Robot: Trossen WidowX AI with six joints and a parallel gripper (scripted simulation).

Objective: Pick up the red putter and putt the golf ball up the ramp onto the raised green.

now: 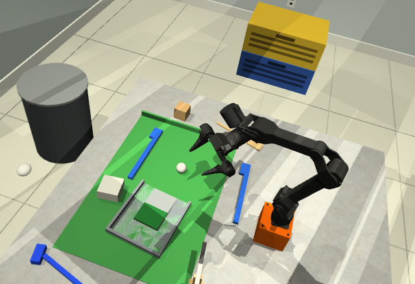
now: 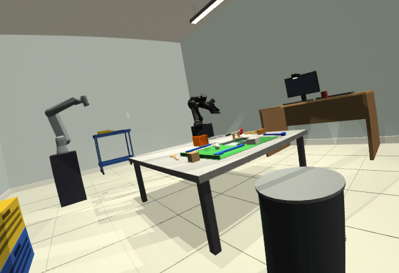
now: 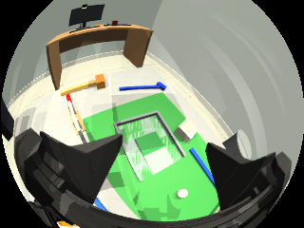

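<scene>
My gripper tip is now 11 cm past the red putter, 28 cm to the right of it and 25 cm above it. The rest, counted from my gripper tip: white golf ball: 8 cm ahead, 19 cm to the right, 28 cm below; green mat: 14 cm ahead, 8 cm to the right, 30 cm below; white block: 31 cm ahead, 1 cm to the left, 28 cm below.
</scene>
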